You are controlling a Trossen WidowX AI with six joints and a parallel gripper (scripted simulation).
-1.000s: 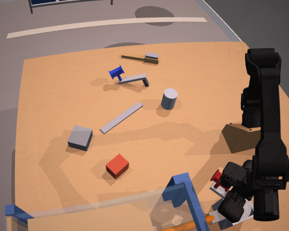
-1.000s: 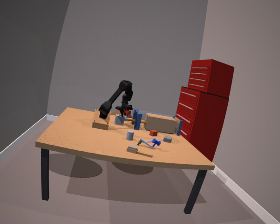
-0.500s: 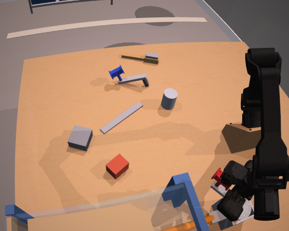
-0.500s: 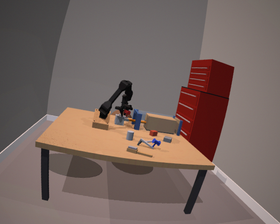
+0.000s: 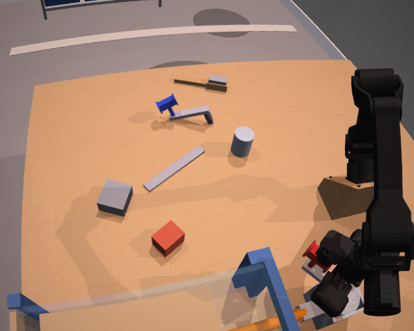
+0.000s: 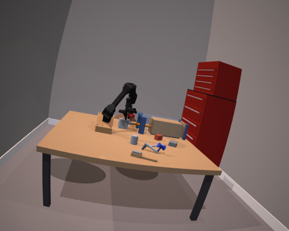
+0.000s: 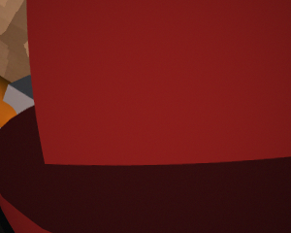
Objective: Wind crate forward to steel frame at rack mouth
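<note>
Now: gripper tip 10 mm short of the red-gripped winch handle, 10 mm to the left of it and 20 mm below it. Round my gripper tip: blue steel frame 130 mm ahead, 60 mm to the left, 20 mm above; then red knob 30 mm ahead, 40 mm to the right, 50 mm above; then grey winch 50 mm behind, 30 mm to the left, 60 mm below.
</note>
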